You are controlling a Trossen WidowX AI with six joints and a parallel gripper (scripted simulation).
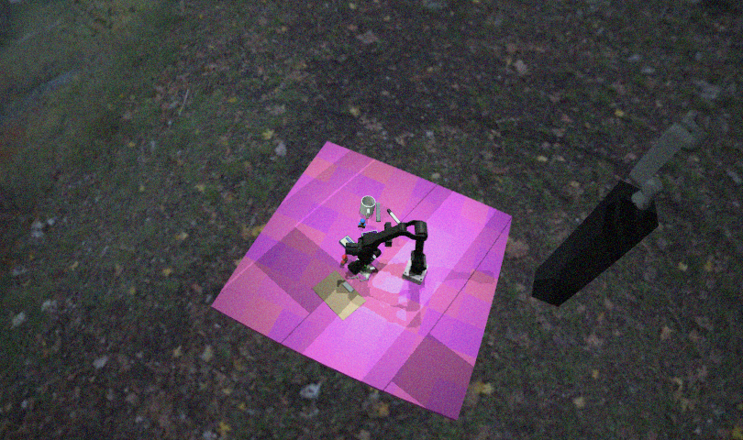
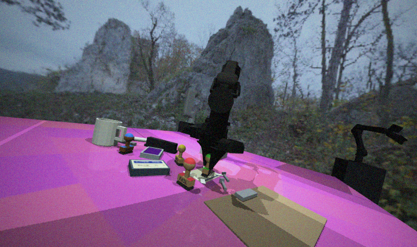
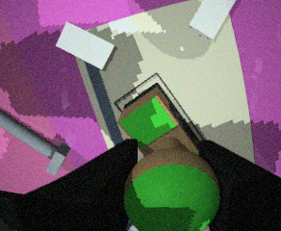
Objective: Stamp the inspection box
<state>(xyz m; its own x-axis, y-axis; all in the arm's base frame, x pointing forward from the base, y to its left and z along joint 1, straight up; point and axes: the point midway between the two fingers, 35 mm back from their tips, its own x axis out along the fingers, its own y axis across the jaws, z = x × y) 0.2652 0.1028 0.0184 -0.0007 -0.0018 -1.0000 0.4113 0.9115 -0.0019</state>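
My gripper tip is 1 cm to the left of the white card and 3 cm above it. Round my gripper tip: red-knobbed stamp (10 cm ahead); yellow-knobbed stamp (1 cm ahead, 10 cm to the right); green-knobbed stamp (right at my gripper tip).
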